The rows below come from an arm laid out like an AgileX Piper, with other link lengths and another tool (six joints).
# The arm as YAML. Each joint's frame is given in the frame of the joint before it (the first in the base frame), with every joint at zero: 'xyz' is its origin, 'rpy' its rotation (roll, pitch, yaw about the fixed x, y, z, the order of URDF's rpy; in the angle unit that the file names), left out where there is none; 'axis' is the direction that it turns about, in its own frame. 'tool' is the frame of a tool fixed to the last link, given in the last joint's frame.
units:
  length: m
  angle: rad
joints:
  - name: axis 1
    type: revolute
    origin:
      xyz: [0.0, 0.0, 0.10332]
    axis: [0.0, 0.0, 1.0]
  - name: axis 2
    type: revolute
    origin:
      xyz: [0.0, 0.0, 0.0]
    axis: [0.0, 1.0, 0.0]
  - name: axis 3
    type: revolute
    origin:
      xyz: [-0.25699, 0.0, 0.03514]
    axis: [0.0, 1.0, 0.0]
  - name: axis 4
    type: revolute
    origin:
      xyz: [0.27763, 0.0, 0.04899]
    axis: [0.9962, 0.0, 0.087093]
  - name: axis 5
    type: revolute
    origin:
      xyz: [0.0, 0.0, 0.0]
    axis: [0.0, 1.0, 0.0]
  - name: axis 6
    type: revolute
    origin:
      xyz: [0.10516, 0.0, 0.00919]
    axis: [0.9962, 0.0, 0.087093]
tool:
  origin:
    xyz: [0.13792, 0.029, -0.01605]
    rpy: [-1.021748, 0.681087, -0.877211]
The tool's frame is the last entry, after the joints.
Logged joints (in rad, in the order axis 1, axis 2, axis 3, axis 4, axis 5, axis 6), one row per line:
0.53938 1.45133 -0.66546 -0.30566 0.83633 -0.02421
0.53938 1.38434 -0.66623 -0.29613 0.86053 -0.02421
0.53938 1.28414 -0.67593 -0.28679 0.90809 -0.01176
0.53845 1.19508 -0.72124 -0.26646 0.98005 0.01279
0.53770 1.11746 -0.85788 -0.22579 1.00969 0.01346
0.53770 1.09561 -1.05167 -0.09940 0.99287 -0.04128
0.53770 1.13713 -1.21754 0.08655 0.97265 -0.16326
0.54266 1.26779 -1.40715 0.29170 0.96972 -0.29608
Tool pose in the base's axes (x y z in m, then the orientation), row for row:
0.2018 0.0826 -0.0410 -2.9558 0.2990 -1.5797
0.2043 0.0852 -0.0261 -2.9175 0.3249 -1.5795
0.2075 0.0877 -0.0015 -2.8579 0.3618 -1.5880
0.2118 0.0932 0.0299 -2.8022 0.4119 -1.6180
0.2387 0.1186 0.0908 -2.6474 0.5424 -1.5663
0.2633 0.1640 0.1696 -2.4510 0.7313 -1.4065
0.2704 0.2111 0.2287 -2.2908 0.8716 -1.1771
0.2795 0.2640 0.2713 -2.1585 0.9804 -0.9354
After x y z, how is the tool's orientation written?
As angles about the fixed x, y, z axes (roll, pitch, yaw), in radians.
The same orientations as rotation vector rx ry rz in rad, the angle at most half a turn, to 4 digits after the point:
-1.9415 2.0146 0.1115
-1.9024 1.9911 0.0977
-1.8334 1.9654 0.0708
-1.7362 1.9556 0.0528
-1.5950 1.8273 0.0462
-1.4581 1.6270 0.1286
-1.4120 1.4436 0.2683
-1.4010 1.2947 0.4310

